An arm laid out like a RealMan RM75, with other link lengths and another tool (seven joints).
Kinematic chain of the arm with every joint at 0, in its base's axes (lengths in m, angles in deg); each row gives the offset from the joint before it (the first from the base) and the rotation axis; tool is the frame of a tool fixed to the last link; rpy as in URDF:
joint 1: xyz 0 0 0.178 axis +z
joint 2: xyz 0 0 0 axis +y
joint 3: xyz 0 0 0.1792 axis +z
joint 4: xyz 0 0 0 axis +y
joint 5: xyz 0 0 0.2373 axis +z
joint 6: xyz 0 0 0 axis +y
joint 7: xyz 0 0 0.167 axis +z
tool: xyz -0.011 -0.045 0.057 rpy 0 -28.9 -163.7
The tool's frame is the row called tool.
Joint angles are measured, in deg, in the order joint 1, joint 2, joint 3, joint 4, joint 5, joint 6, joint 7. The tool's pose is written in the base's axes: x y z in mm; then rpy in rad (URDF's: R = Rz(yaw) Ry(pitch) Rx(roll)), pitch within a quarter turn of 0, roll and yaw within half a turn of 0. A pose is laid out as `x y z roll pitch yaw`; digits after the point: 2 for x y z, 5 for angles.
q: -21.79 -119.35 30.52 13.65 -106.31 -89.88 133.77
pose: -262.71 379.47 -13.22 1.29672 0.81279 2.03830
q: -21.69 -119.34 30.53 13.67 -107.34 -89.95 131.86
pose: -264.39 379.80 -10.67 1.25067 0.83056 2.01629
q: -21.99 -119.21 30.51 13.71 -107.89 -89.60 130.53
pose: -264.78 382.25 -8.89 1.22649 0.84218 2.00546
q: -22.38 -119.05 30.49 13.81 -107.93 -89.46 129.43
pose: -263.31 384.60 -8.12 1.21473 0.85402 1.99488
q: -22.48 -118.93 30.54 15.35 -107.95 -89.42 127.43
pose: -261.30 387.99 -1.95 1.20551 0.86013 1.98025
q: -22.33 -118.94 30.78 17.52 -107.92 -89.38 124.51
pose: -259.16 390.95 4.58 1.19167 0.87496 1.96221
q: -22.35 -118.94 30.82 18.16 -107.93 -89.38 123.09
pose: -258.16 392.06 6.28 1.17797 0.88670 1.95004
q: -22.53 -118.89 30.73 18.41 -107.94 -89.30 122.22
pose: -257.30 393.43 7.42 1.16724 0.89388 1.94120
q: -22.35 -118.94 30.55 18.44 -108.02 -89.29 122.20
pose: -258.85 392.73 8.23 1.16160 0.89156 1.94177
